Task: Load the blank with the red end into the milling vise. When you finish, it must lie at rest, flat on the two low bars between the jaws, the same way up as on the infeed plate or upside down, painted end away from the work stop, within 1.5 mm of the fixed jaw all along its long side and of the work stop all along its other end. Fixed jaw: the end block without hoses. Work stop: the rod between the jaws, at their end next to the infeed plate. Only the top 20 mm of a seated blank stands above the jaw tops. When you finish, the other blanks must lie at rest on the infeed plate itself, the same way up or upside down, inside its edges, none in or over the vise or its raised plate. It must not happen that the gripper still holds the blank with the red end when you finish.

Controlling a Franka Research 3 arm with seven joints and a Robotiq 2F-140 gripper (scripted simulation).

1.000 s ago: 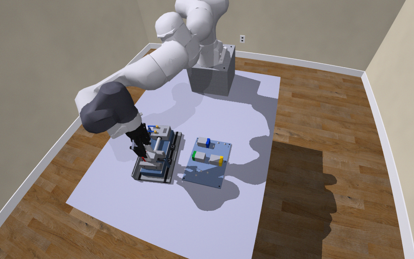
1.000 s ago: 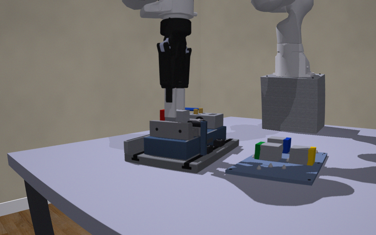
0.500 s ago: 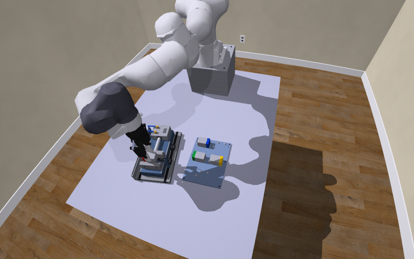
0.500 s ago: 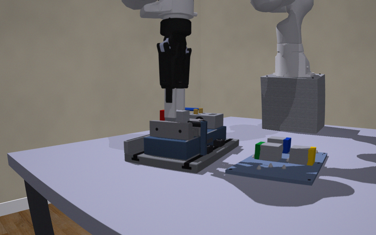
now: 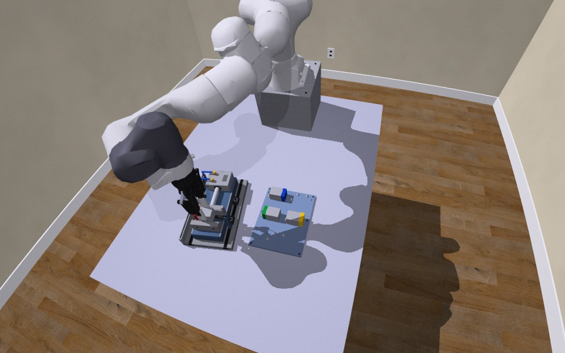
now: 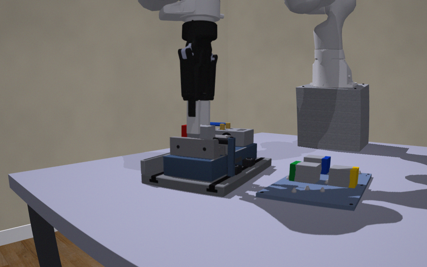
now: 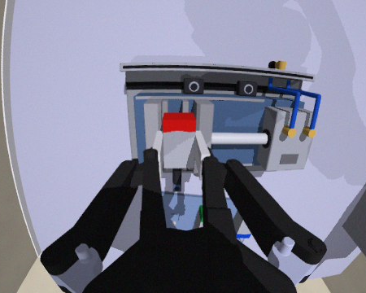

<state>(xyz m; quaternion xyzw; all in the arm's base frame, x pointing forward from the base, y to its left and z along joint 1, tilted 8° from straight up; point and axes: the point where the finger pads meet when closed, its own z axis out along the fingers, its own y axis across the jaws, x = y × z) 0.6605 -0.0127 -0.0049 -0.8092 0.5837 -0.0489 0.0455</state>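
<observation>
Now: hand 60 mm above the fixed jaw, 30 mm short of it and 20 mm to the right of it. From my hand the other things lie so: hosed end block: 160 mm behind, 60 mm below, 50 mm to the right; then blue work stop rod: 80 mm below, 70 mm to the left, 20 mm behind; then red-ended blank: 40 mm below.
</observation>
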